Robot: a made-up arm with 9 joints. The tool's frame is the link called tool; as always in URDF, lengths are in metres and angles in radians. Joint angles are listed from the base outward.
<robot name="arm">
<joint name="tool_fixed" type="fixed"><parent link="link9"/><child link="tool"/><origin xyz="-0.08 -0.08 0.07"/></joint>
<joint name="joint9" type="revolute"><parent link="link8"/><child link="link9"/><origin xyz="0.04 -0.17 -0.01"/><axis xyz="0 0 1"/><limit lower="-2.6" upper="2.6"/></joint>
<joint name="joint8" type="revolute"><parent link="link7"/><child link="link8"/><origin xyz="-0.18 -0.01 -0.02"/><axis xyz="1 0 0"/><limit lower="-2.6" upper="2.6"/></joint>
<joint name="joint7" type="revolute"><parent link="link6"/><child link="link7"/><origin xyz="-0.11 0.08 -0.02"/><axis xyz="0 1 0"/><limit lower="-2.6" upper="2.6"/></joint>
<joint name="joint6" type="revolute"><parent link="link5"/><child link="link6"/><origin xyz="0.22 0 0.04"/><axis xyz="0 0 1"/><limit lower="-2.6" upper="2.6"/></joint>
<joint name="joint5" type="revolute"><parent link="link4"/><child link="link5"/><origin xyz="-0.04 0.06 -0.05"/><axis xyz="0 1 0"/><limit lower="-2.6" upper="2.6"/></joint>
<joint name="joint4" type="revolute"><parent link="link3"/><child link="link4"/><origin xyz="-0.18 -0.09 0.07"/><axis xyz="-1 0 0"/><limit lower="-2.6" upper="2.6"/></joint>
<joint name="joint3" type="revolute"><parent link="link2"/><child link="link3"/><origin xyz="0.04 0.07 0.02"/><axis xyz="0 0 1"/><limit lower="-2.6" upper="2.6"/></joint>
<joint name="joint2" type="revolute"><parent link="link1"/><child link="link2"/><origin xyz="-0.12 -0.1 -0.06"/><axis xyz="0 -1 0"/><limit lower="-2.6" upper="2.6"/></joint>
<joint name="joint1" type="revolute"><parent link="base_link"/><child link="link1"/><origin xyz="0 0 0.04"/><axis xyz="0 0 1"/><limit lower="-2.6" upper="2.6"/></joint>
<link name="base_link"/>
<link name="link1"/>
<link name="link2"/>
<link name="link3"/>
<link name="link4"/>
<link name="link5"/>
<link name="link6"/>
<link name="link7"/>
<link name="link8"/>
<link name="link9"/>
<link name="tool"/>
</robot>
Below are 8 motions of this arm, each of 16 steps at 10 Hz.
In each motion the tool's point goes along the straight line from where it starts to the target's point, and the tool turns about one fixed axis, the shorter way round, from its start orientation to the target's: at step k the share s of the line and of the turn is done. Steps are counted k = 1, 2, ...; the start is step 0. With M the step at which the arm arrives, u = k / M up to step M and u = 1 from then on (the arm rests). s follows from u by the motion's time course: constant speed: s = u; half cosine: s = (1 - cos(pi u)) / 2; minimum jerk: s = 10 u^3 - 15 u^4 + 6 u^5.
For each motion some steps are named. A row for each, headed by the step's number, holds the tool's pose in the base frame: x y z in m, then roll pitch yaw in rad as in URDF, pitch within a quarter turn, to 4 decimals.
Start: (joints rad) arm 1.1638 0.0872 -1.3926 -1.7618 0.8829 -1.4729 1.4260 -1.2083 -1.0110
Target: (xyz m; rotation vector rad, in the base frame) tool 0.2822 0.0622 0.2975 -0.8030 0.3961 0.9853
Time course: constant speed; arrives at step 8
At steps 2, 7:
2: 0.1980 -0.1008 0.2014 1.0299 1.1140 1.8411
7: 0.2682 0.0350 0.2815 -0.4124 0.7990 0.8934

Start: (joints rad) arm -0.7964 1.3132 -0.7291 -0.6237 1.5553 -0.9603 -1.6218 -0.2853 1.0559
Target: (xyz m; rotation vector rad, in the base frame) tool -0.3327 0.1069 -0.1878 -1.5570 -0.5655 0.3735
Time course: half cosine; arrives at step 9
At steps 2, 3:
2: -0.1215 0.3434 -0.1572 -0.8679 -0.7686 -0.3345
3: -0.1534 0.3078 -0.1618 -1.0523 -0.7177 -0.1296

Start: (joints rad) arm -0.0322 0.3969 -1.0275 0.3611 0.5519 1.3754 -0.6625 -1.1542 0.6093
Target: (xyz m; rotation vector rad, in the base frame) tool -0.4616 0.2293 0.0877 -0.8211 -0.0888 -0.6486
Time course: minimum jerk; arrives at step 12
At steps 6, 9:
6: -0.4808 0.0216 0.0618 -0.8582 -0.2198 -0.0293
9: -0.4656 0.1863 0.0823 -0.7832 -0.3050 -0.4466

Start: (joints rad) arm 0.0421 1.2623 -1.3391 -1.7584 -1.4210 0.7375 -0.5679 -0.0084 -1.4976
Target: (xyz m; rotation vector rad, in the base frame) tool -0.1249 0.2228 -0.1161 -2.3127 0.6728 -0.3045
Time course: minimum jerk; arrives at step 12
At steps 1, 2, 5, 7, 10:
1: -0.0554 0.1189 -0.0349 -1.5402 0.8649 -0.2608
2: -0.0575 0.1220 -0.0373 -1.5823 0.8432 -0.2903
5: -0.0793 0.1545 -0.0628 -1.9205 0.5868 -0.4916
7: -0.1007 0.1866 -0.0878 -2.1574 0.3027 -0.5717
10: -0.1224 0.2191 -0.1132 -2.3637 0.0055 -0.5804

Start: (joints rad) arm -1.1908 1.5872 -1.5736 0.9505 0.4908 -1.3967 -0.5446 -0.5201 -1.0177
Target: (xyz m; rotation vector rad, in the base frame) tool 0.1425 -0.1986 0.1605 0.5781 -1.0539 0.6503
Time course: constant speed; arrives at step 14
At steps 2, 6, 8, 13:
2: 0.1555 -0.1698 0.0904 -0.6120 -0.6389 1.5258
6: 0.1511 -0.1794 0.1138 -0.4598 -0.8581 1.3492
8: 0.1490 -0.1842 0.1255 -0.3432 -0.9578 1.2210
13: 0.1436 -0.1962 0.1547 0.1630 -1.1404 0.6873

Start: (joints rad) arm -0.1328 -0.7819 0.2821 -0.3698 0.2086 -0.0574 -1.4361 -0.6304 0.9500
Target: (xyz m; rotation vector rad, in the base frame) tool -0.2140 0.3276 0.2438 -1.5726 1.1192 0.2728
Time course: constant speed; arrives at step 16
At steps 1, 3, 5, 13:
1: -0.3352 -0.1397 0.1544 -0.4415 0.0529 0.5098
3: -0.3191 -0.0774 0.1663 -0.5650 0.2247 0.4460
5: -0.3029 -0.0151 0.1783 -0.7068 0.3867 0.3564
13: -0.2382 0.2341 0.2259 -1.6205 0.7925 -0.3857

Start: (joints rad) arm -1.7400 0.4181 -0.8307 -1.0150 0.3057 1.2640 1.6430 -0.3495 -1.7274
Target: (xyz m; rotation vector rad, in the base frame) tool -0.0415 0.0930 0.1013 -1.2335 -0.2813 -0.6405
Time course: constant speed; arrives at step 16
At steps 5, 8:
5: -0.0940 0.2113 0.1113 -0.4902 -0.5281 -1.8650
8: -0.0797 0.1791 0.1086 -0.6550 -0.6237 -1.4733

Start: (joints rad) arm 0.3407 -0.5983 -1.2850 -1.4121 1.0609 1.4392 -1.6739 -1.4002 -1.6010
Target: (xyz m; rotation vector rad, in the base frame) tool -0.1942 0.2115 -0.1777 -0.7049 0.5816 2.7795
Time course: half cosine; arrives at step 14
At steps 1, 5, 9, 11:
1: -0.2045 0.2928 -0.0768 0.1538 0.8807 -2.9238
5: -0.2017 0.2705 -0.1045 0.2058 0.7757 -3.0183
9: -0.1972 0.2348 -0.1488 0.3053 0.6154 3.1154
11: -0.1953 0.2205 -0.1666 0.3499 0.5547 3.0547

